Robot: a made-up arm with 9 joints. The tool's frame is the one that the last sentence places.
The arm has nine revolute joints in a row. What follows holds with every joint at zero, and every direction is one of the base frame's.
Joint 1 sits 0.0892 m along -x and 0.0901 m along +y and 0.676 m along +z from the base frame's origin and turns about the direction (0.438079, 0.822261, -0.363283), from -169.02 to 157.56 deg.
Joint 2 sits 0.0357 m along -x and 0.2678 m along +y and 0.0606 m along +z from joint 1 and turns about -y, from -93.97 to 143.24 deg.
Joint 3 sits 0.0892 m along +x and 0.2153 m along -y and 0.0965 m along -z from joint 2 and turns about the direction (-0.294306, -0.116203, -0.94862), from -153.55 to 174.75 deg.
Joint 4 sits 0.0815 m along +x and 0.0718 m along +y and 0.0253 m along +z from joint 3 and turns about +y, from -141.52 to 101.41 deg.
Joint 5 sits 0.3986 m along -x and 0.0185 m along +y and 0.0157 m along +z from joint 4 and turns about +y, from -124.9 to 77.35 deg.
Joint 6 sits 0.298 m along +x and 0.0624 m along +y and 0.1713 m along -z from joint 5 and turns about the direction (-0.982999, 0.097, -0.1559), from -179.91 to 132.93 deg.
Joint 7 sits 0.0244 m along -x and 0.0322 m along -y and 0.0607 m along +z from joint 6 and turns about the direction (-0.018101, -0.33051, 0.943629), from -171.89 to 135.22 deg.
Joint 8 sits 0.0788 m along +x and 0.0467 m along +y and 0.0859 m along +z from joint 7 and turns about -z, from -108.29 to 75.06 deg.
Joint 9 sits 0.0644 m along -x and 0.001 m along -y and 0.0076 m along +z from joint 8 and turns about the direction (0.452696, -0.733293, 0.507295), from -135.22 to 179.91 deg.
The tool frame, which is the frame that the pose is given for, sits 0.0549 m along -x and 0.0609 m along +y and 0.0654 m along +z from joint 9; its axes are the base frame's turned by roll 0, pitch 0 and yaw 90 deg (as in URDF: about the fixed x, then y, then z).
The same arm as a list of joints. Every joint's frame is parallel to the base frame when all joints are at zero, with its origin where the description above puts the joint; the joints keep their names.
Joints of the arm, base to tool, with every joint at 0 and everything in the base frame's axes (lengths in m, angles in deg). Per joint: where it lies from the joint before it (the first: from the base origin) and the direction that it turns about. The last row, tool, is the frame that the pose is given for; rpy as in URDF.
joint 1: axis 0.438079 0.822261 -0.363283 xyz -0.0892 0.0901 0.6760
joint 2: axis -y xyz -0.0357 0.2678 0.0606
joint 3: axis -0.294306 -0.116203 -0.94862 xyz 0.0892 -0.2153 -0.0965
joint 4: axis +y xyz 0.0815 0.0718 0.0253
joint 5: axis +y xyz -0.3986 0.0185 0.0157
joint 6: axis -0.982999 0.097 -0.1559 xyz 0.2980 0.0624 -0.1713
joint 7: axis -0.018101 -0.33051 0.943629 xyz -0.0244 -0.0322 0.0607
joint 8: axis -z xyz 0.0788 0.0467 0.0859
joint 9: axis 0.452696 -0.733293 0.507295 xyz -0.0644 -0.0010 0.0076
tool: xyz -0.0549 0.0609 0.0654 rpy 0.00 0.00 90.00
Joint limits (deg, base to tool): -169.02..157.56 -93.97..143.24 -153.55..174.75 -141.52..101.41 -124.90..77.35 -179.91..132.93 -171.89..135.22 -108.29..75.06 -135.22..179.91

